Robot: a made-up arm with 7 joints. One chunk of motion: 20 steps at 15 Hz.
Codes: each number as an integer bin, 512 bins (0 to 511) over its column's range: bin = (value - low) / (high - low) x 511, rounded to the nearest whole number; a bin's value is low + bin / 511 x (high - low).
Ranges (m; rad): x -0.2..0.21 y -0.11..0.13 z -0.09..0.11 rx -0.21..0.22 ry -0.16..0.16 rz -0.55..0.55
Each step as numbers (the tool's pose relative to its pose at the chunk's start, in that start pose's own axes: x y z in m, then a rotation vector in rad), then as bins.
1 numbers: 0.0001 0.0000 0.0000 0.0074 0.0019 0.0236
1 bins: 249 234 230 258 259 266
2 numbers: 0.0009 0.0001 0.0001 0.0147 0.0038 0.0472
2 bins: 250 234 230 267 262 277
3 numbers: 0.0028 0.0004 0.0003 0.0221 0.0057 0.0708
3 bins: 253 235 231 276 265 288
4 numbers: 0.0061 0.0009 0.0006 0.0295 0.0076 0.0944
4 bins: 257 236 231 285 268 299
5 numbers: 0.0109 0.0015 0.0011 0.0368 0.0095 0.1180
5 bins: 263 237 233 293 271 310
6 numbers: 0.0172 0.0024 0.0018 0.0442 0.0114 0.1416
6 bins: 271 239 235 302 274 321
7 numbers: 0.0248 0.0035 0.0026 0.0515 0.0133 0.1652
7 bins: 280 242 237 311 277 332
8 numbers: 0.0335 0.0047 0.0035 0.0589 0.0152 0.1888
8 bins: 291 244 239 320 280 343
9 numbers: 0.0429 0.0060 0.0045 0.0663 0.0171 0.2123
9 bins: 303 247 241 328 283 354
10 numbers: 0.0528 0.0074 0.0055 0.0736 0.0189 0.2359
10 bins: 315 250 244 337 286 365
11 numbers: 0.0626 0.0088 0.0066 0.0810 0.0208 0.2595
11 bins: 327 253 247 346 289 376
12 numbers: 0.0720 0.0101 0.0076 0.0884 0.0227 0.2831
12 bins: 339 256 249 355 292 387
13 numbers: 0.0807 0.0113 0.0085 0.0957 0.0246 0.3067
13 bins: 350 258 252 363 295 398
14 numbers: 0.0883 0.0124 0.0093 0.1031 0.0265 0.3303
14 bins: 359 261 254 372 298 409
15 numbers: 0.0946 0.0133 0.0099 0.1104 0.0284 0.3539
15 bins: 367 263 255 381 301 420
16 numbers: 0.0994 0.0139 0.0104 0.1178 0.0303 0.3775
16 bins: 373 264 257 390 304 431
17 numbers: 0.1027 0.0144 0.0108 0.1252 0.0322 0.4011
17 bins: 377 265 258 398 307 442
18 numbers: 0.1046 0.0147 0.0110 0.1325 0.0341 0.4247
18 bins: 380 266 258 407 310 453
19 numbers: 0.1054 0.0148 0.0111 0.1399 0.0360 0.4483
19 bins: 381 266 258 416 313 464
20 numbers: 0.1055 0.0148 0.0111 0.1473 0.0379 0.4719
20 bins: 381 266 258 425 316 475
